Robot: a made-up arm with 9 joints.
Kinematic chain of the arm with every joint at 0, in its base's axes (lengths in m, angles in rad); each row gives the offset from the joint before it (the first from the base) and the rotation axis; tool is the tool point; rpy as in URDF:
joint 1: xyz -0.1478 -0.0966 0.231 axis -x
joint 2: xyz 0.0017 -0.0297 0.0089 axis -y
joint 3: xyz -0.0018 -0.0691 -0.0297 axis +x
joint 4: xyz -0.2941 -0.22 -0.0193 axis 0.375 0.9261 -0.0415
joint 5: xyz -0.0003 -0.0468 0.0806 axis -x
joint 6: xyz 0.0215 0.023 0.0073 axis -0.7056 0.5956 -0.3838
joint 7: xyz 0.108 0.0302 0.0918 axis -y
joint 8: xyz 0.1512 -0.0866 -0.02 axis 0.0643 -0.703 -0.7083
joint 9: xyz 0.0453 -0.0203 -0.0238 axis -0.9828 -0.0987 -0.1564
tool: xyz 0.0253 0.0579 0.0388 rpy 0 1.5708 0
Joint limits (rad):
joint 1: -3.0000..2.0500
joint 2: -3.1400..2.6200
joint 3: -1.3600..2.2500
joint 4: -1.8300..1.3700
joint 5: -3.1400..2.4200
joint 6: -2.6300..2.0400
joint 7: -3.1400..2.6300
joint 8: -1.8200..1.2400
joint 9: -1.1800..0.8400
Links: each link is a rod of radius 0.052 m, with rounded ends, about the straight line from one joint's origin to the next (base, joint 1, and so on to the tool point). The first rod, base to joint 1, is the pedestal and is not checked.
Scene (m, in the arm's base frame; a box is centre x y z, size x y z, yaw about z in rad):
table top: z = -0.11
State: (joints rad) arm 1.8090 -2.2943 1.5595 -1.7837 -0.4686 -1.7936 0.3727 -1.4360 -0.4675
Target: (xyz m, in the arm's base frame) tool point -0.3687 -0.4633 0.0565
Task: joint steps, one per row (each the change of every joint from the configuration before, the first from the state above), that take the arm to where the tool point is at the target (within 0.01 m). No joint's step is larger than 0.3 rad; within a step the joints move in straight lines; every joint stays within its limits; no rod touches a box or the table.
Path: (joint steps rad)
1: -0.1164 0.2666 0.0986 0.2649 -0.0242 0.1262 -0.0579 0.0227 -0.0360
2: -0.1163 0.2667 0.0987 0.2649 -0.0242 0.1263 -0.0578 0.0226 -0.0360
3: -0.1164 0.2666 0.0986 0.2649 -0.0242 0.1262 -0.0579 0.0227 -0.0360
4: -0.1163 0.2667 0.0987 0.2649 -0.0242 0.1263 -0.0579 0.0226 -0.0361
5: -0.1164 0.2666 0.0986 0.2650 -0.0242 0.1262 -0.0578 0.0227 -0.0360
6: -0.1163 0.2666 0.0987 0.2649 -0.0242 0.1262 -0.0579 0.0226 -0.0360
7: -0.1164 0.2667 0.0986 0.2649 -0.0242 0.1263 -0.0579 0.0227 -0.0360

